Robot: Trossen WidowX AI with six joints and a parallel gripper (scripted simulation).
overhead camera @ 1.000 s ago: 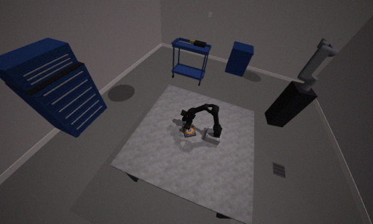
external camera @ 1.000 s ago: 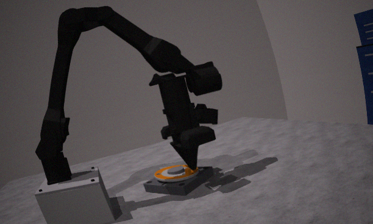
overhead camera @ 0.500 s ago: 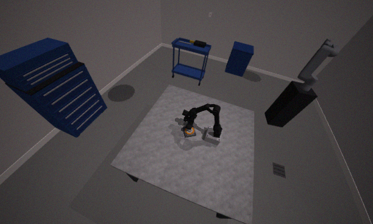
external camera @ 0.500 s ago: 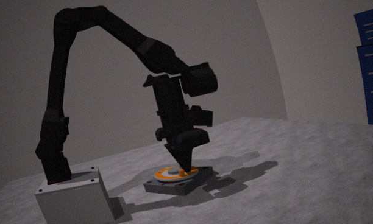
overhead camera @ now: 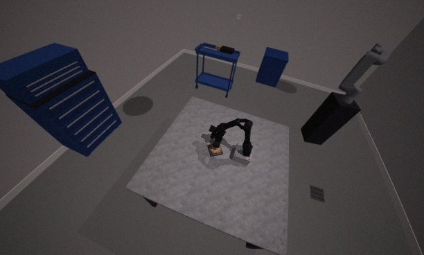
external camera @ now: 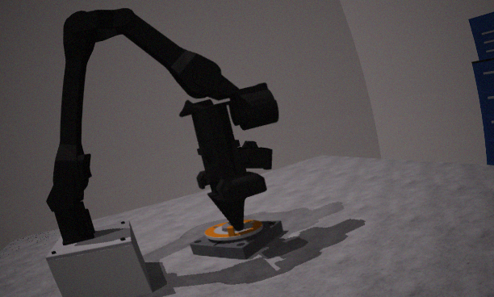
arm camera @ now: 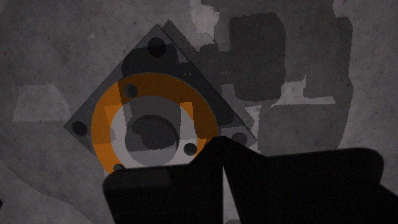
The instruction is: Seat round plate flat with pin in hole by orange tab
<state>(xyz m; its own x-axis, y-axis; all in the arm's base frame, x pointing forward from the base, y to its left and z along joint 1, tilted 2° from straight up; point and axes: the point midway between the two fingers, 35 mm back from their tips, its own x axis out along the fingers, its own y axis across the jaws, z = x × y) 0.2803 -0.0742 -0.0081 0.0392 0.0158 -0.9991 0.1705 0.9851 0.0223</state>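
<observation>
My gripper tip is 3 cm to the right of the round plate and 1 cm above it. Round my gripper tip: dark square base: 5 cm to the left, 2 cm below, 1 cm ahead.
</observation>
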